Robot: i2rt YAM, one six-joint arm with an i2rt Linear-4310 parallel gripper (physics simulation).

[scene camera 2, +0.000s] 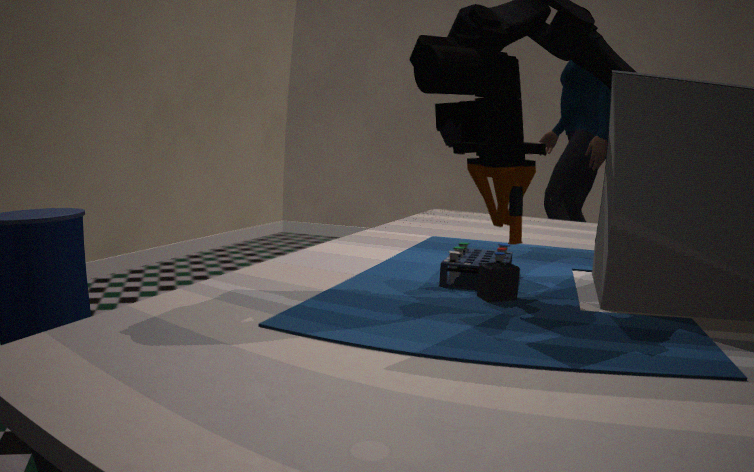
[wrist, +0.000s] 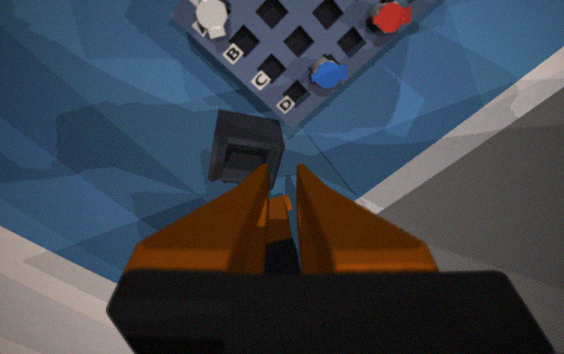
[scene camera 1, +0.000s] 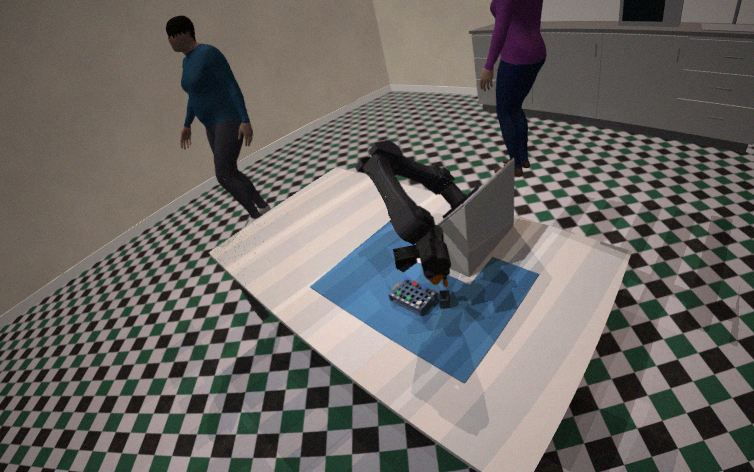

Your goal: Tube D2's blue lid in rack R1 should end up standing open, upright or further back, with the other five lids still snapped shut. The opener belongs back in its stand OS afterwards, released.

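Pixels of known places: gripper, between the fingertips: [scene camera 2: 502, 225] [wrist: 282, 176] [scene camera 1: 435, 282]; arm's base, origin of its link: [scene camera 2: 703, 195] [scene camera 1: 460, 204].
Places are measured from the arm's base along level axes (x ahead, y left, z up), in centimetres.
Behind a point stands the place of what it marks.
The dark rack R1 [scene camera 1: 413, 298] @[x 35.3, y 9.0, z -11.1 cm] [scene camera 2: 469, 269] @[x 33.8, y 12.1, z -12.1 cm] [wrist: 302, 21] @[x 33.1, y 9.1, z -11.3 cm] stands on the blue mat [scene camera 1: 469, 328] @[x 31.8, y 27.9, z -14.3 cm] [scene camera 2: 403, 300] @[x 38.3, y 22.2, z -14.3 cm]. In the wrist view, the blue lid [wrist: 328, 74] @[x 30.6, y 9.4, z -10.1 cm] on tube D2 lies flat on its tube. A red lid [wrist: 391, 17] @[x 31.1, y 5.6, z -10.1 cm] and a white lid [wrist: 211, 15] @[x 35.9, y 12.2, z -10.1 cm] also lie flat. The dark stand OS [scene camera 1: 444, 299] @[x 30.3, y 17.3, z -10.3 cm] [scene camera 2: 498, 282] @[x 28.6, y 17.7, z -12.0 cm] [wrist: 245, 154] @[x 28.4, y 16.5, z -12.8 cm] sits beside the rack's D corner with its slot empty. My gripper [scene camera 1: 437, 280] @[x 29.6, y 13.5, z -6.0 cm] [scene camera 2: 507, 220] @[x 29.6, y 13.5, z -6.0 cm] [wrist: 282, 176] @[x 29.6, y 13.5, z -6.0 cm] is shut on the opener [scene camera 2: 515, 229] @[x 27.4, y 16.2, z -6.0 cm] [wrist: 277, 211] @[x 27.8, y 15.0, z -6.5 cm], a dark bar with an orange tip, and hangs above the stand, a little to the side.
A grey wedge-shaped box [scene camera 1: 483, 220] @[x 6.0, y 14.0, z 2.2 cm] [scene camera 2: 605, 262] @[x 15.7, y 13.1, z -9.2 cm] stands on the table behind the mat. One person [scene camera 1: 216, 112] [scene camera 2: 576, 140] walks on the checkered floor at the left. Another person [scene camera 1: 516, 80] stands near grey cabinets [scene camera 1: 576, 70] at the back right.
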